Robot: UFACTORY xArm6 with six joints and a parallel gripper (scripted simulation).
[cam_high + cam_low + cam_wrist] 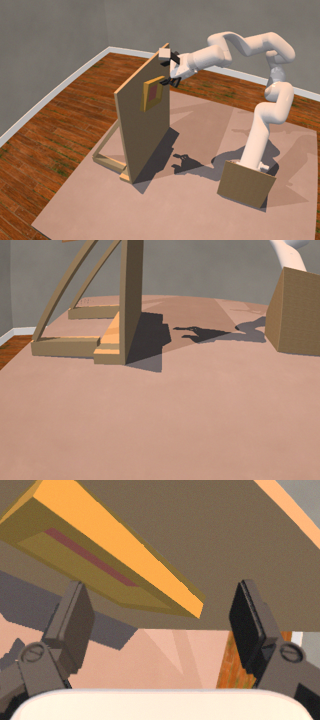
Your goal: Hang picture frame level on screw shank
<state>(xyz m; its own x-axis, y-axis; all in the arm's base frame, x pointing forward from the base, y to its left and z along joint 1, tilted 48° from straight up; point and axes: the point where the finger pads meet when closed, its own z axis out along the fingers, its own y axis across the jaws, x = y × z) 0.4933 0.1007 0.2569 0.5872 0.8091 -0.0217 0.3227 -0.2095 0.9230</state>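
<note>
Now: the picture frame 5 cm ahead of my hand, 2 cm to the left of it and 10 cm below it. Also, from my hand: upright wooden board: 7 cm ahead, 2 cm to the left, 23 cm below.
</note>
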